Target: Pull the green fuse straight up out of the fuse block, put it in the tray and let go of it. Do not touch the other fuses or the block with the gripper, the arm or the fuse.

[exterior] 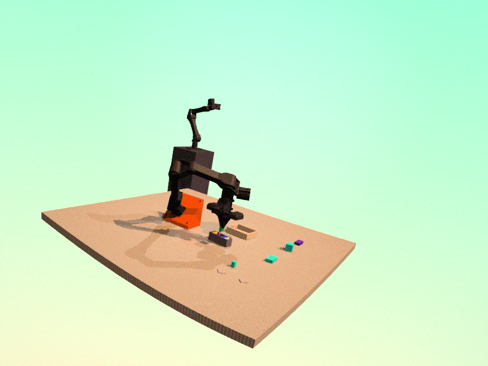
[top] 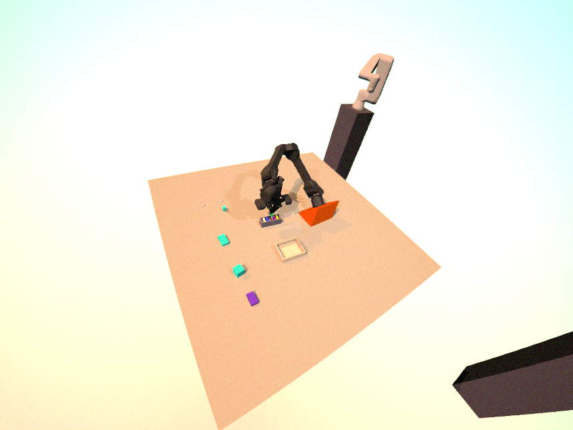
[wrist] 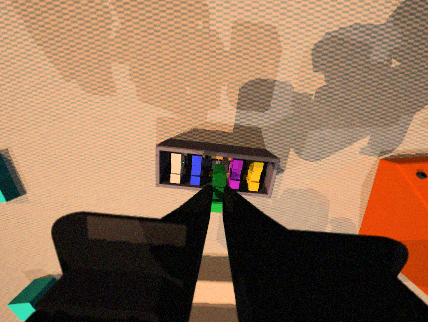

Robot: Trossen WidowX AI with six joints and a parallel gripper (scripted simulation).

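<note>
The shallow tan tray lies 210 mm to the left of my gripper tip and 70 mm below it. The rest, counted from my gripper tip: teal cube 200 mm ahead, 180 mm to the right, 60 mm below; purple block 270 mm ahead, 360 mm to the left, 70 mm below.
</note>
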